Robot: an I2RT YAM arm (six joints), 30 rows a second.
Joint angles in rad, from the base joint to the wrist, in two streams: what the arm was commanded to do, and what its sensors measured. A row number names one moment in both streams.
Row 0, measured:
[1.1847, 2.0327, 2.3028, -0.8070, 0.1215, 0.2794]
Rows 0 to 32, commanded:
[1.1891, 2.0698, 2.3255, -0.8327, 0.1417, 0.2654]
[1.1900, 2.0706, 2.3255, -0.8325, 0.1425, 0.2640]
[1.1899, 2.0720, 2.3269, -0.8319, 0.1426, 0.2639]
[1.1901, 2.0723, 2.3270, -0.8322, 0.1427, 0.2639]
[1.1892, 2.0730, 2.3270, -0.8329, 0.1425, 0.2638]
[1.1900, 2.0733, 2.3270, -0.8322, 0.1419, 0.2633]
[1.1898, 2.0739, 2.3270, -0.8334, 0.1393, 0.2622]
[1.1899, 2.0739, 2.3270, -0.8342, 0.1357, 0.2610]
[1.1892, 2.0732, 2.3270, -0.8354, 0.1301, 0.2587]
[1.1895, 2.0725, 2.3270, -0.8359, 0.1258, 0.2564]
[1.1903, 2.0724, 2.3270, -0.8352, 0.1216, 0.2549]
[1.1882, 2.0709, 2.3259, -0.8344, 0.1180, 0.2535]
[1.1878, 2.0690, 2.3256, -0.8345, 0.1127, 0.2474]
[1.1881, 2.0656, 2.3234, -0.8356, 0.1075, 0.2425]
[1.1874, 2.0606, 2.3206, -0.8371, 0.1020, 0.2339]
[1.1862, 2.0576, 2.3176, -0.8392, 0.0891, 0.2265]
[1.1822, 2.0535, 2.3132, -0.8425, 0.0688, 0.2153]
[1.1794, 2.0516, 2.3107, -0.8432, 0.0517, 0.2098]
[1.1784, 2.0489, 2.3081, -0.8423, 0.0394, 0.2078]
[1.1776, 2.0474, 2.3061, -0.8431, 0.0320, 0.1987]
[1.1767, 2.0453, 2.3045, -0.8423, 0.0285, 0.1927]
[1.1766, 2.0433, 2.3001, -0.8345, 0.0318, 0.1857]
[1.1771, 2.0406, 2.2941, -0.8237, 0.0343, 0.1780]
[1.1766, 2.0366, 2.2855, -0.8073, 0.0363, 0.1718]
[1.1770, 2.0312, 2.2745, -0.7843, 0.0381, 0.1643]
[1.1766, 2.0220, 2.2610, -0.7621, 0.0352, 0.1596]
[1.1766, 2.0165, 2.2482, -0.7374, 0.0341, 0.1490]
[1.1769, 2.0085, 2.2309, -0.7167, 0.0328, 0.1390]
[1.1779, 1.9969, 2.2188, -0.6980, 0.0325, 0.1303]
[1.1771, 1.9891, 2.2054, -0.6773, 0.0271, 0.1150]
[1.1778, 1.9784, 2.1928, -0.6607, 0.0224, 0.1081]
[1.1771, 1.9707, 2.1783, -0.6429, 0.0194, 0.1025]
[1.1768, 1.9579, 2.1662, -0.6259, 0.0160, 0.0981]
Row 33, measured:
[1.1732, 2.0056, 2.2196, -0.7105, 0.0620, 0.1444]
